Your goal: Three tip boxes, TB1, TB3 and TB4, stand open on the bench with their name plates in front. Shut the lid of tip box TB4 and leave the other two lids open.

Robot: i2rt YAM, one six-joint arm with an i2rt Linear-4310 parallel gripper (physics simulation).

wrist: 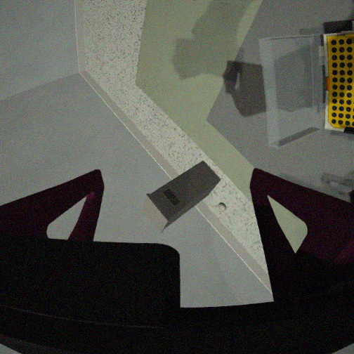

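Note:
One tip box shows at the right edge of the wrist view, cut off by the frame. It has a yellow top with rows of dark holes. Its clear lid stands open on the box's left side. No name plate can be read, so I cannot tell which tip box this is. The other two tip boxes do not show in this view. My gripper is wide open, with its dark red fingertips at left and right of the lower middle. The box and its lid are up and to the right of the right fingertip, apart from it.
A dark grey block shows between the fingers, over the edge of the speckled bench. A pale green area lies beyond the speckled strip, with dark shadows on it. A small round knob or hole is near the block.

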